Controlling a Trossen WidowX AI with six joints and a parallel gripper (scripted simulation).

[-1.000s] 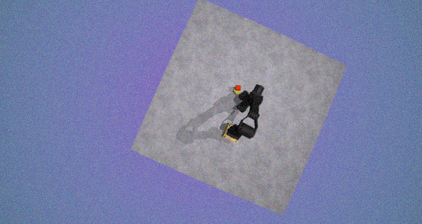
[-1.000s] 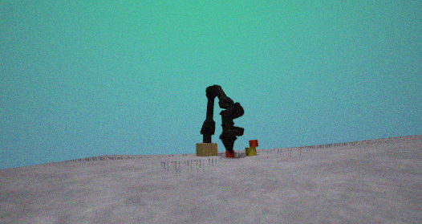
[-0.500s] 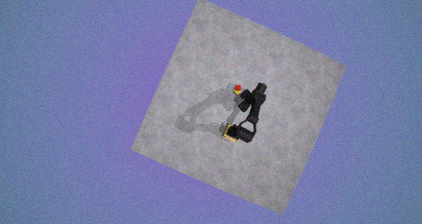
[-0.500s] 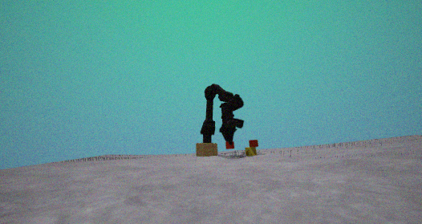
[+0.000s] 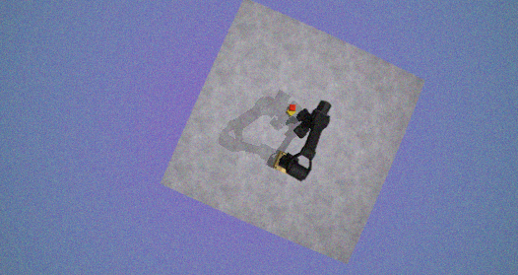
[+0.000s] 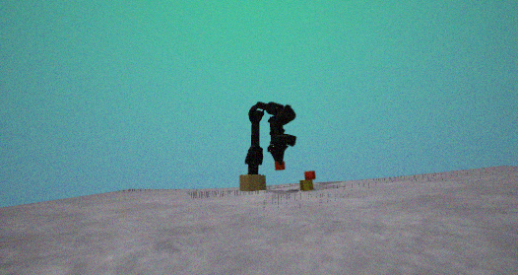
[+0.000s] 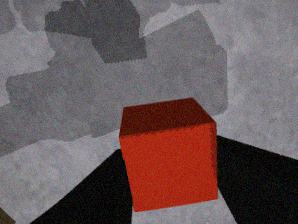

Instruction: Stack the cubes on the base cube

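The yellow base cube is 30 mm ahead of my gripper tip, 100 mm to the left of it and 80 mm below it. Also, from my gripper tip: red cube right at my gripper tip.
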